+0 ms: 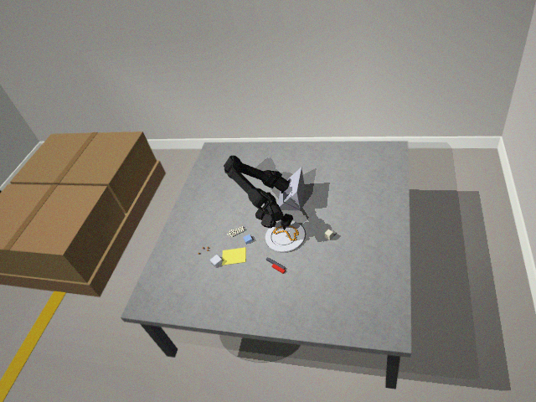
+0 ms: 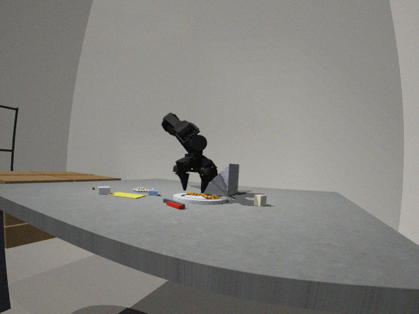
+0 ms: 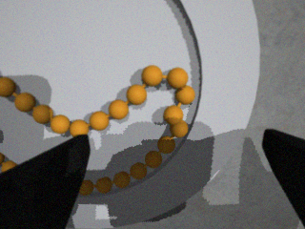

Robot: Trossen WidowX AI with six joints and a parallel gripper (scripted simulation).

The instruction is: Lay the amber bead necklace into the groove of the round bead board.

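The round bead board lies 40 mm ahead of my gripper tip, 50 mm to the left of it and 10 mm below it. The rest, counted from my gripper tip: blue cube: 80 mm ahead, 140 mm to the right, 10 mm below; yellow sheet: 190 mm ahead, 180 mm to the right, 20 mm below; red-handled tool: 220 mm ahead, 50 mm to the left, 20 mm below.
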